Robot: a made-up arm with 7 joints.
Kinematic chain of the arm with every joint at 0, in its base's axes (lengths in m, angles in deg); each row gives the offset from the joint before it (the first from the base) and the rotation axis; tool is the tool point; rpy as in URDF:
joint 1: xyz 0 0 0.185 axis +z
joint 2: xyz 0 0 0 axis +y
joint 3: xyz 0 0 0.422 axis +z
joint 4: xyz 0.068 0 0 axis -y
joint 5: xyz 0.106 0 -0.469 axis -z
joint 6: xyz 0 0 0 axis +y
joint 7: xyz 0.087 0 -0.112 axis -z
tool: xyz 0 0 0 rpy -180 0 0
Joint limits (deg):
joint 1: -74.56..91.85
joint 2: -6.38..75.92
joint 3: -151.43..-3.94
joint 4: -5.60..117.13
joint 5: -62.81..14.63
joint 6: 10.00..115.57
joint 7: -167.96..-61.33
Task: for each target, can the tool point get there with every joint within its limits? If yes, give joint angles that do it. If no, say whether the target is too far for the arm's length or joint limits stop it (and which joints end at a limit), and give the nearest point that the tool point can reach.
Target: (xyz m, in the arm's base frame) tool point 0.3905 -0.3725 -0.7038
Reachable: no: joint limits stop it (at a limit: joint 2, joint 3) | nearest point 0.3633 -0.3465 -0.3952 | short by 0.311 m
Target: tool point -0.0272 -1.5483 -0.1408
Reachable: no: too far | nearest point -0.0171 -0.9711 -0.0193 | short by 0.590 m
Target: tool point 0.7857 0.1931 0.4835
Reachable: yes | joints 55.73 27.04 -52.86 92.70 -22.77 45.32 -86.49
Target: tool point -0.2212 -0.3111 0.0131
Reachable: yes | joints -43.33 41.09 -68.05 24.09 1.93 40.63 -118.98
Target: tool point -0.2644 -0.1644 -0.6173
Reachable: no: joint limits stop it (at a limit: joint 1, joint 2) | nearest point -0.1426 -0.2508 -0.3276 | short by 0.326 m
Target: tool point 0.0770 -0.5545 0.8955
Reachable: yes | joints -0.24 31.43 -117.43 105.83 -17.52 56.23 -81.40
